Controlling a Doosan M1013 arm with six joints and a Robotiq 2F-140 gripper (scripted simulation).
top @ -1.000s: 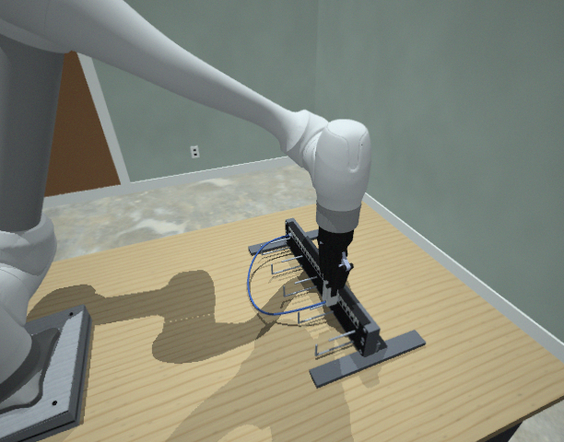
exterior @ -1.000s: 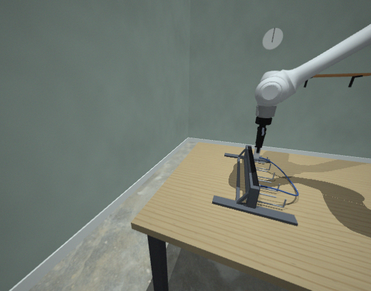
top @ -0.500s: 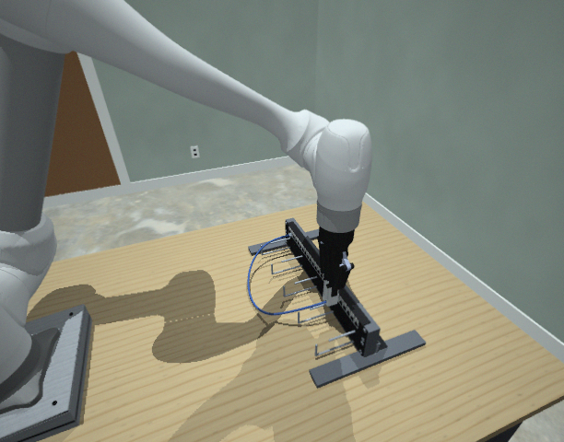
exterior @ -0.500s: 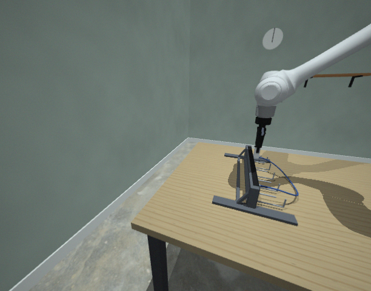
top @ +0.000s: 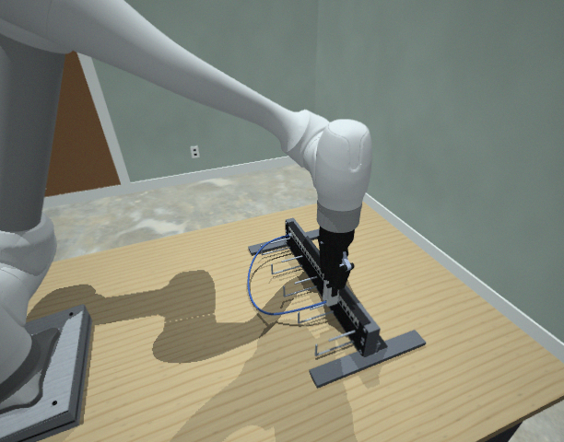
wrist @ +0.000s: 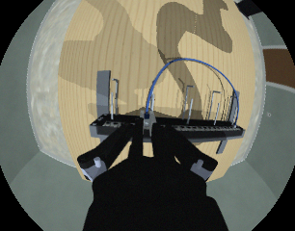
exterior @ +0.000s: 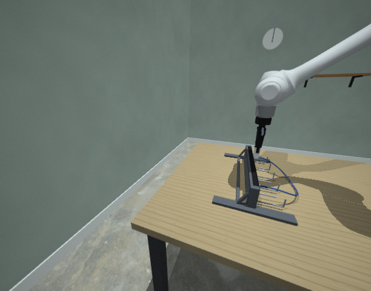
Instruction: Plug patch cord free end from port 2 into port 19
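Now: the cord plug 30 mm below my hand and 10 mm ahead of it.
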